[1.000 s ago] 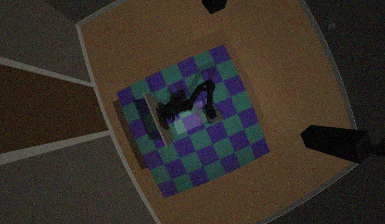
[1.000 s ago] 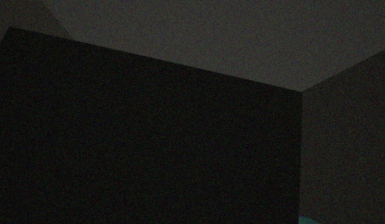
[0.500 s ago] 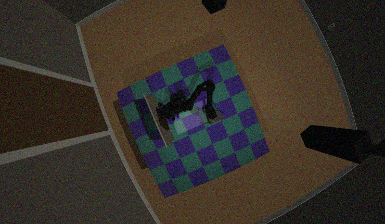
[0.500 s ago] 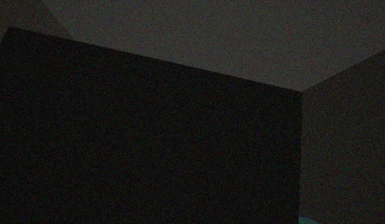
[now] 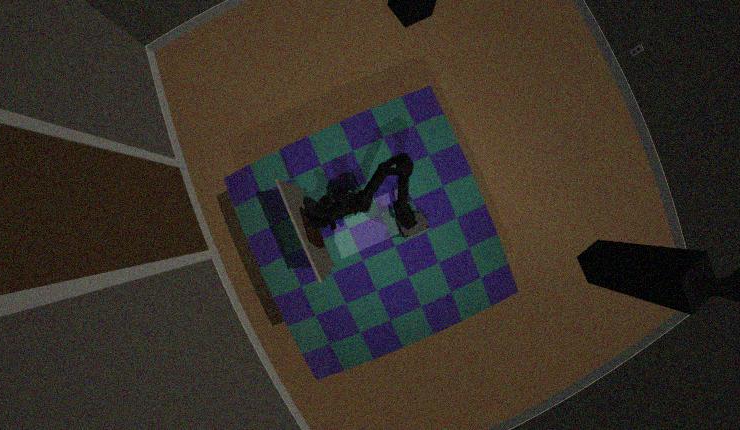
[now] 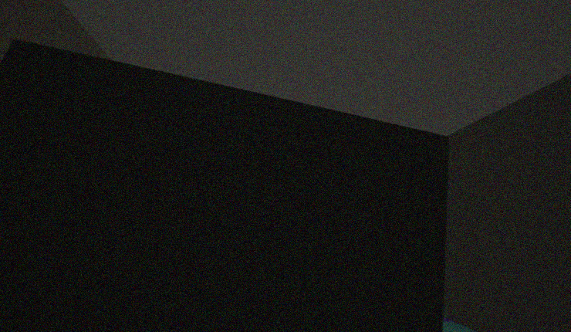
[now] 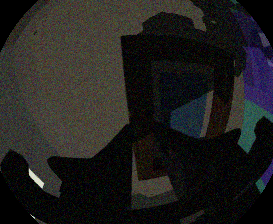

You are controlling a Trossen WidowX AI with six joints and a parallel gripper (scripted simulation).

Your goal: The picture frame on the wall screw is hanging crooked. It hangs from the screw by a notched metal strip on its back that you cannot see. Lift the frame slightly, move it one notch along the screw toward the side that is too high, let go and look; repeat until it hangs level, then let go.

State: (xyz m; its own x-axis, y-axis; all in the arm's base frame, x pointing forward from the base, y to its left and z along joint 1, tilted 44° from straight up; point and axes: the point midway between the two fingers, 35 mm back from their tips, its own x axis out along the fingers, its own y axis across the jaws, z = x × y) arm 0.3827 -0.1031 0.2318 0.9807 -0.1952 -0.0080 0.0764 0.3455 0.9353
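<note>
Now: the dark picture frame 5 cm below my gripper tip, 2 cm to the left of it and 1 cm ahead of it. From my gripper tip the other things lie so: pale wall panel: 7 cm below, 2 cm ahead, 1 cm to the left.
</note>
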